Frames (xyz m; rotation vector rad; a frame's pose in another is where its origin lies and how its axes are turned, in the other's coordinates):
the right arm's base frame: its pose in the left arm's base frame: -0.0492 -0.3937 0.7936 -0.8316 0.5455 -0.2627
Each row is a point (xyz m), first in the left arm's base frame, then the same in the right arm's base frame.
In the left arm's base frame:
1: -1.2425 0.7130 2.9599
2: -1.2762 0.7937 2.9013
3: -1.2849 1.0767 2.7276
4: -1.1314 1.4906 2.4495
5: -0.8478 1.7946 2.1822
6: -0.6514 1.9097 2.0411
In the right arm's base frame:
1: -2.2325 -0.9339 1.2187
2: -2.2742 -0.8373 1.2185
3: -2.3405 -0.5212 1.2960
4: -2.2907 -0.0387 1.4883
5: -2.0895 0.3653 1.6897
6: -1.9251 0.5496 1.7934

